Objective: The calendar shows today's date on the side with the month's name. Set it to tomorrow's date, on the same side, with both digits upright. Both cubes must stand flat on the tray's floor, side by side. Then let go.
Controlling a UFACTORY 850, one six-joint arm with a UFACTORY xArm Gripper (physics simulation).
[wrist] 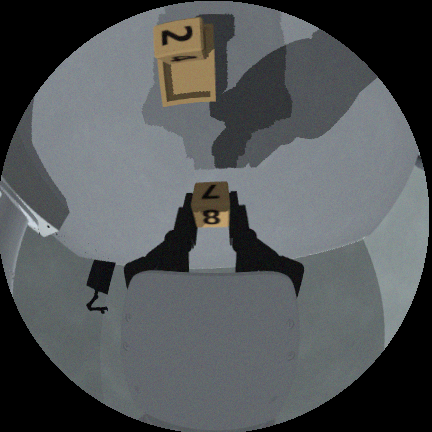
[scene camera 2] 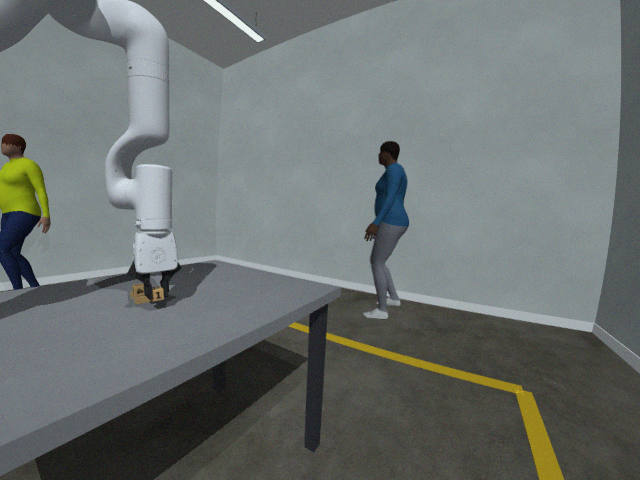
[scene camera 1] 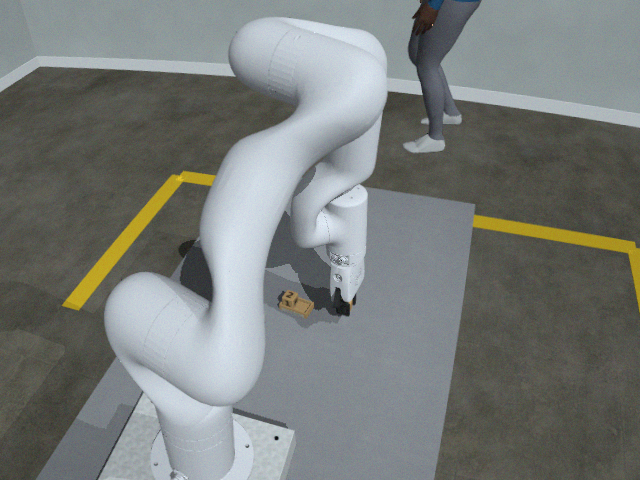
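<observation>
The tan tray (scene camera 1: 303, 306) (scene camera 2: 139, 299) (wrist: 192, 79) lies on the table. One cube (scene camera 1: 288, 298) (scene camera 2: 138, 290) (wrist: 178, 39) stands in one end of it, with a 2 on top and a 4 on the side facing the tray's bare half. My gripper (scene camera 1: 345, 305) (scene camera 2: 157, 293) (wrist: 212, 202) is shut on the other cube (scene camera 1: 352, 304) (scene camera 2: 158, 294) (wrist: 211, 203), low over the table beside the bare end. This cube shows a 7 and an 8 in the wrist view and a 1 in scene camera 2. Whether it touches the table, I cannot tell.
The grey table (scene camera 1: 392, 330) (scene camera 2: 206, 320) bears the tray. The arm's base plate (scene camera 1: 268, 444) stands at the table's near end in scene camera 1. A person in blue (scene camera 2: 391, 206) and one in yellow (scene camera 2: 19, 186) stand beyond the table.
</observation>
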